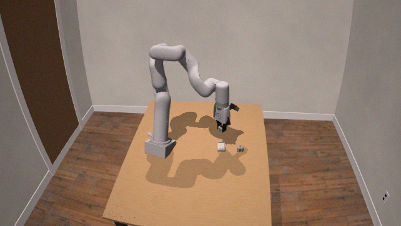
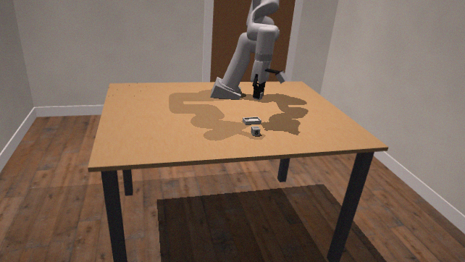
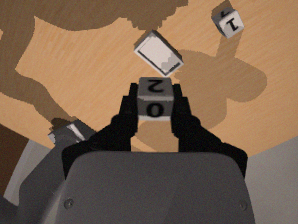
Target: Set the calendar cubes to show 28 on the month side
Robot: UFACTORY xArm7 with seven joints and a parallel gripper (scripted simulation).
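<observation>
Right now my hand is 20 mm to the left of the grey calendar tray and 140 mm above it.
</observation>
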